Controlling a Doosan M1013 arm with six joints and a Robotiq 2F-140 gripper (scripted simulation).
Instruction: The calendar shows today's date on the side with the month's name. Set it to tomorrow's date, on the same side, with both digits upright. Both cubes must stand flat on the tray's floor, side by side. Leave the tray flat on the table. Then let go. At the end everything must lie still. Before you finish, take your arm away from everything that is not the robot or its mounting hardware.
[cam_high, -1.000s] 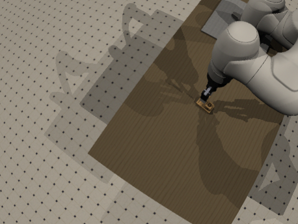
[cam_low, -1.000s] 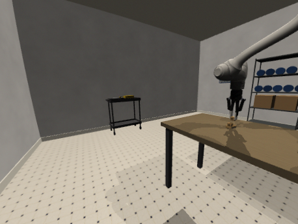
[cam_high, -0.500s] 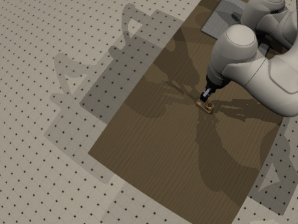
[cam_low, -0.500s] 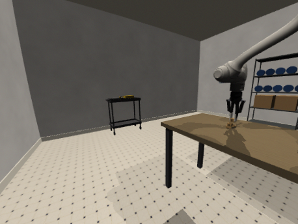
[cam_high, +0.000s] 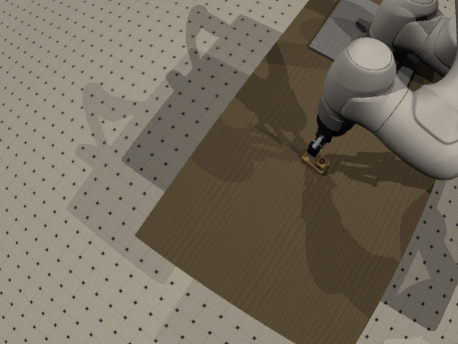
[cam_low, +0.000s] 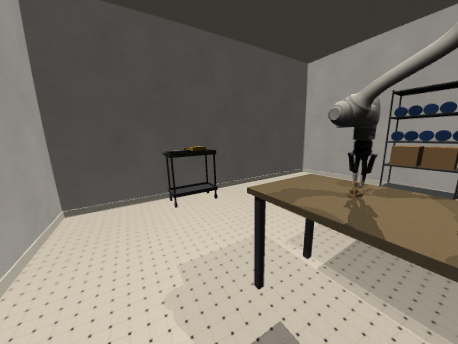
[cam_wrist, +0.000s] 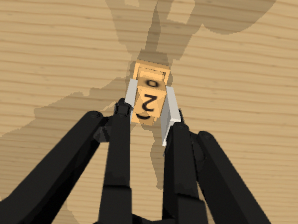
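My gripper is now 2 cm to the right of the wooden calendar tray and 8 cm above it.
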